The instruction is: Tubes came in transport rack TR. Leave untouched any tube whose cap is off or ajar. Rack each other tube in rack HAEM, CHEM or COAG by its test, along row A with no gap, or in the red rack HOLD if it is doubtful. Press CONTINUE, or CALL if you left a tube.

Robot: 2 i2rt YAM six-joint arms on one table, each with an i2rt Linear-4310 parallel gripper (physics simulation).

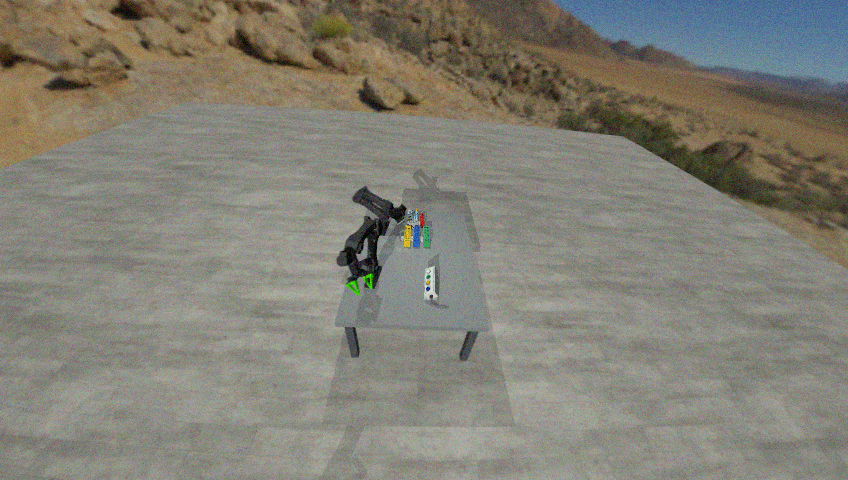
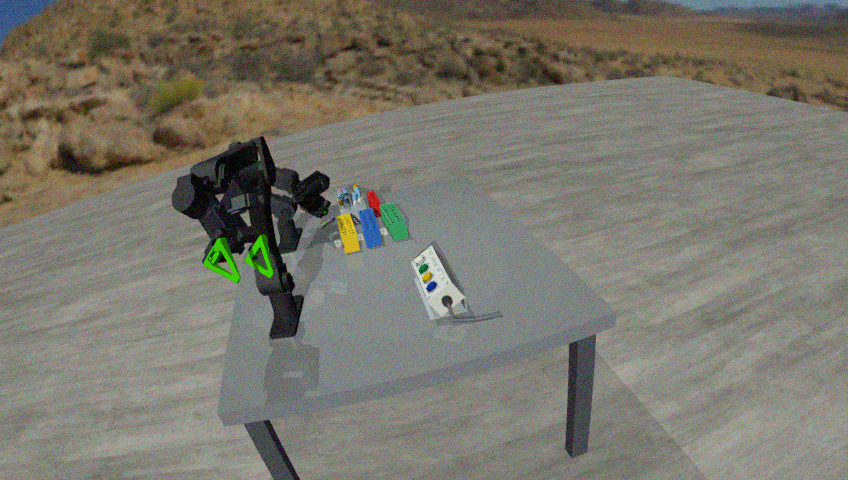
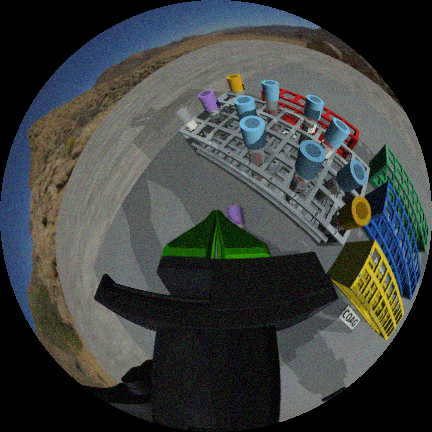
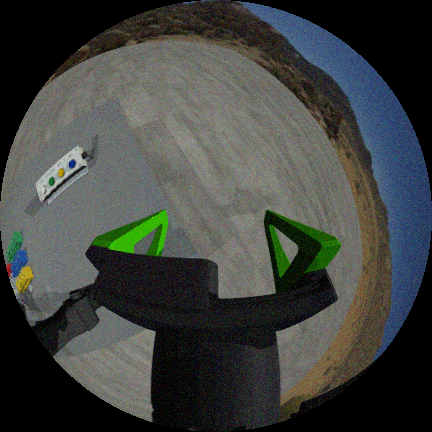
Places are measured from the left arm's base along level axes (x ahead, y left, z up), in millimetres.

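Where they show: left gripper, between the fingertips: (image 1: 402, 218) (image 2: 327, 213) (image 3: 215, 215); right gripper, between the fingertips: (image 1: 365, 291) (image 2: 255, 278) (image 4: 215, 214); left arm's base, origin of its link: (image 1: 383, 228) (image 2: 290, 241); right arm's base, origin of its link: (image 1: 373, 276) (image 2: 287, 317).
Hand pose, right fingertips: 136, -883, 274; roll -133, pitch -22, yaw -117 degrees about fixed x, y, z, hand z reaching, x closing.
Each offset is from my right fingertips to the centre of the thing, as dx, dy, dz. "*": to the spot under its first point.
The grey transport rack TR @(* +48, +1010, -244) (image 3: 257, 183) holds several light-blue-capped tubes @(+58, +1019, -223) (image 3: 252, 128), a purple-capped tube @(+70, +1086, -223) (image 3: 208, 99), two orange-capped tubes @(+113, +1093, -223) (image 3: 235, 82) @(+69, +936, -223) (image 3: 358, 211) and one tube with no cap @(+46, +1104, -228) (image 3: 184, 114). Another purple-capped tube @(-7, +979, -266) (image 3: 235, 214) lies on the table in front of TR, its body hidden behind my left gripper (image 3: 216, 238) (image 2: 324, 209), which is shut just over it. The yellow COAG rack @(+85, +790, -245) (image 3: 370, 278) (image 2: 348, 232), blue rack (image 3: 393, 225) (image 2: 371, 229), green rack @(+236, +817, -245) (image 3: 397, 177) (image 2: 394, 220) and red HOLD rack (image 3: 350, 132) (image 2: 373, 201) look empty. My right gripper (image 4: 215, 214) (image 2: 238, 259) (image 1: 359, 285) is open and empty, off the table's edge.
A white button box @(+326, +332, -232) (image 2: 435, 286) (image 4: 60, 173) (image 1: 430, 283) with green, yellow and blue buttons and a cable stands mid-table. The right arm's base (image 2: 286, 316) stands near the table's near-left edge.
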